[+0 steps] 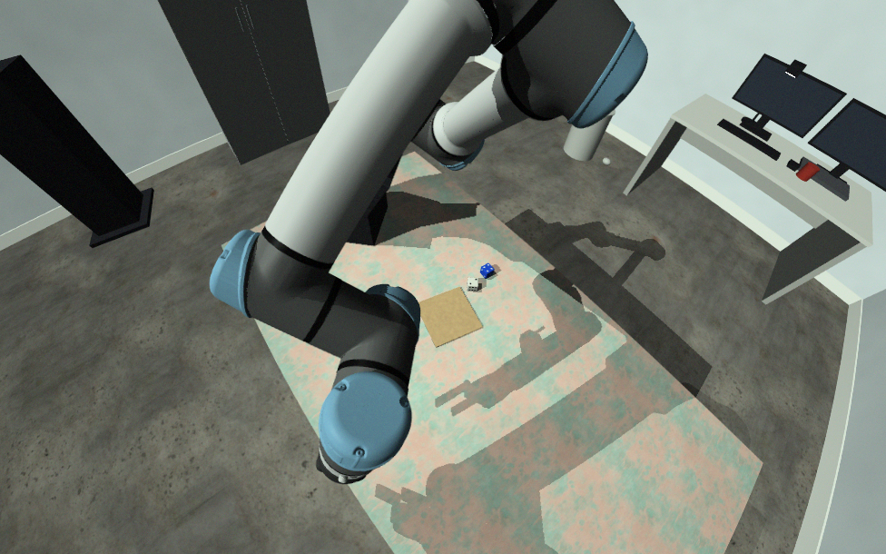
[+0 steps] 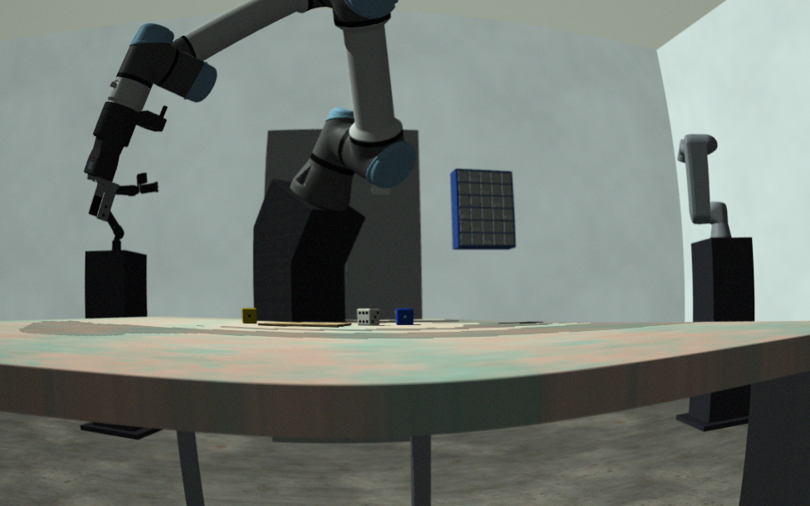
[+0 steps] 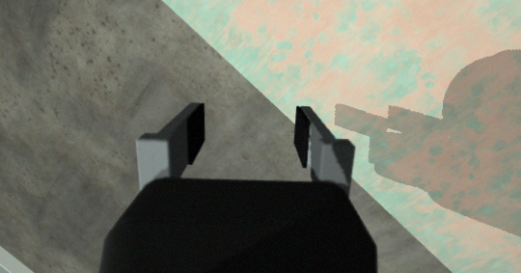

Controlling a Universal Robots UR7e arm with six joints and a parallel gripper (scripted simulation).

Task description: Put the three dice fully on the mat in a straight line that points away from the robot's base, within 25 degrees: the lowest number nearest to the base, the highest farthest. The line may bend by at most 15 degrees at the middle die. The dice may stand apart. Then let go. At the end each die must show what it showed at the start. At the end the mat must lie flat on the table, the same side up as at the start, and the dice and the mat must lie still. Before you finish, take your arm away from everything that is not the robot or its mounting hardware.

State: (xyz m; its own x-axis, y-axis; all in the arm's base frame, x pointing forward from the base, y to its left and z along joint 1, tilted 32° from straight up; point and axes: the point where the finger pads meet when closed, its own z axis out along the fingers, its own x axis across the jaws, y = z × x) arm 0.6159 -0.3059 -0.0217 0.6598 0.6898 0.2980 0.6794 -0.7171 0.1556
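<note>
My gripper is now 29 cm past the yellow die, 21 cm to the right of it and 18 cm above it. From my hand the other things lie so: white die 28 cm behind, 44 cm to the left, 18 cm below; then blue die 30 cm behind, 50 cm to the left, 18 cm below; then tan mat 23 cm behind, 33 cm to the left, 19 cm below.
</note>
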